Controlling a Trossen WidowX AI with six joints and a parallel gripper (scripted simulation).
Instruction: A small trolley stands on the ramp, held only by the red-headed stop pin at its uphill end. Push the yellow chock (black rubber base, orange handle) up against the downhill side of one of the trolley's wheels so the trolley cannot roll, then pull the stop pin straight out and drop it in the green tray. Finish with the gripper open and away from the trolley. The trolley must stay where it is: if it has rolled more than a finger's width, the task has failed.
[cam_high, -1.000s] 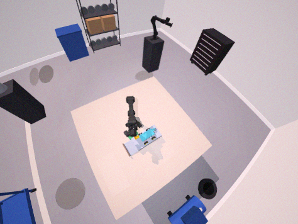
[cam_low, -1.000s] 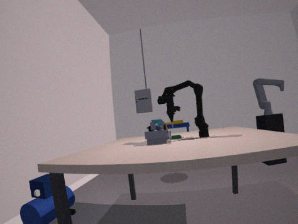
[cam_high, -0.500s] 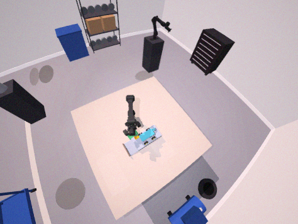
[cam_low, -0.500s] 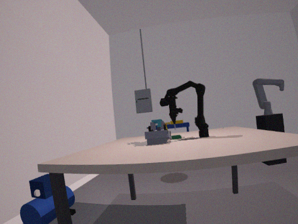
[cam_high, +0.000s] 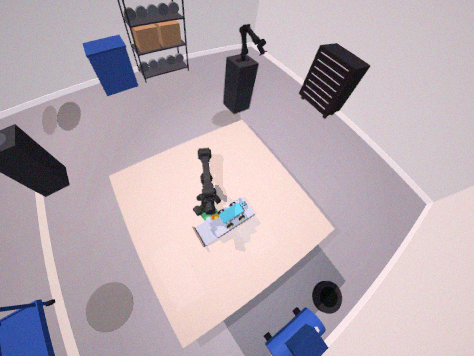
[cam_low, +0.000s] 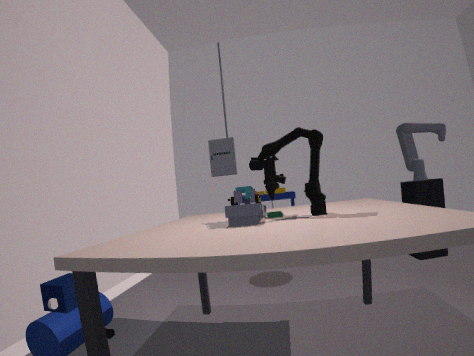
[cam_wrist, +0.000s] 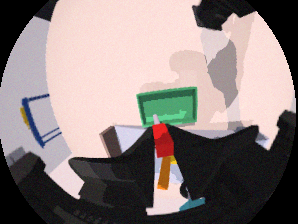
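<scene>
My gripper tip is now 7 cm short of the yellow chock and 3 cm to the right of it. The rest, counted from my gripper tip: cyan trolley: 12 cm to the left, 12 cm ahead, 3 cm above; red-headed stop pin: right at my gripper tip.
</scene>
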